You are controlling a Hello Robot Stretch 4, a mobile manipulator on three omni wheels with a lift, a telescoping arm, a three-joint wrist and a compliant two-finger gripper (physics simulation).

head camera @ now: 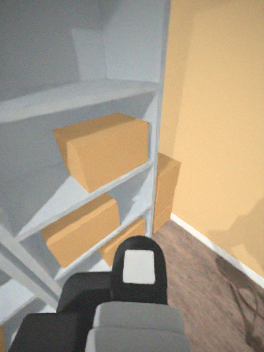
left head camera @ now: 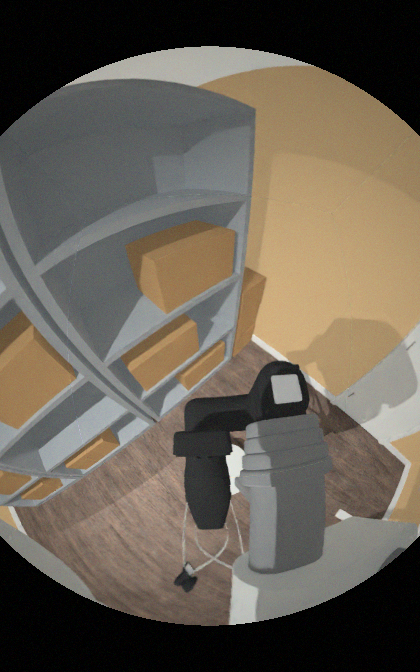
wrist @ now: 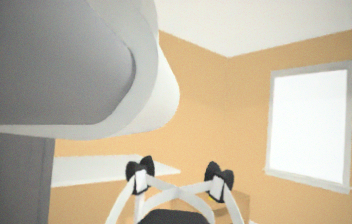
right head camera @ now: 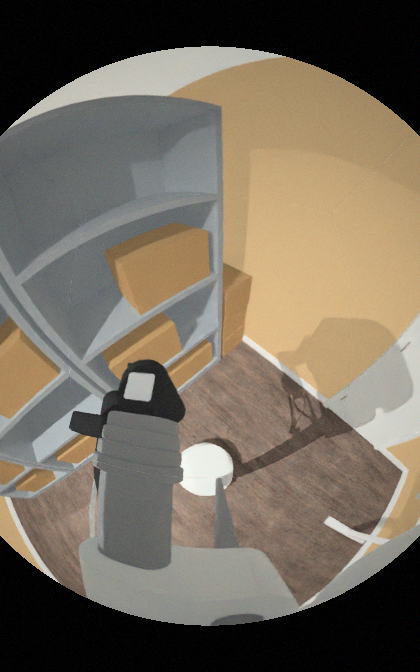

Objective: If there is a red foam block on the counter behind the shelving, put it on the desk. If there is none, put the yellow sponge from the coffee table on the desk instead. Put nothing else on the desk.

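Frame: origin at the robot's base, x up, y right, z ahead, level; centimetres.
Where they show: gripper, fingertip midpoint: [wrist: 179,170].
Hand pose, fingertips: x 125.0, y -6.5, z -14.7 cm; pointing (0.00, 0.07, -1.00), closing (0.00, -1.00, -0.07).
After its pixels a point has its place.
My gripper [wrist: 179,170] @(x 125.0, y -6.5, z -14.7 cm) is open and empty, its two dark fingertips apart. In the wrist view, a small bit of the yellow sponge [wrist: 211,199] @(x 43.0, y -30.8, z -242.1 cm) shows behind the right fingertip, on the brown coffee table [wrist: 241,201] @(x 38.2, y -69.8, z -260.4 cm) far off. The white desk top [wrist: 95,169] @(x 92.3, y 62.5, z -133.0 cm) shows at the left behind the gripper. The grey shelving [head camera: 132,55] @(x 153.1, y -5.4, z 113.4 cm) [left head camera: 220,160] [right head camera: 192,155] stands close at the left in the head views. A brown stack [head camera: 166,187] @(x 58.8, y 22.3, z 113.5 cm) [left head camera: 251,300] [right head camera: 236,300] stands past its right end, partly hidden. No counter top can be made out behind the shelving, and no red block shows.
Brown boxes [head camera: 112,155] @(x 112.5, y -15.4, z 78.6 cm) [left head camera: 195,265] [right head camera: 167,270] sit on the shelves. My raised arm [left head camera: 285,525] [right head camera: 137,510] covers part of the shelving and floor. A white door [left head camera: 400,385] [right head camera: 395,395] is at the right. A white foot [right head camera: 345,531] stands on the floor at the lower right.
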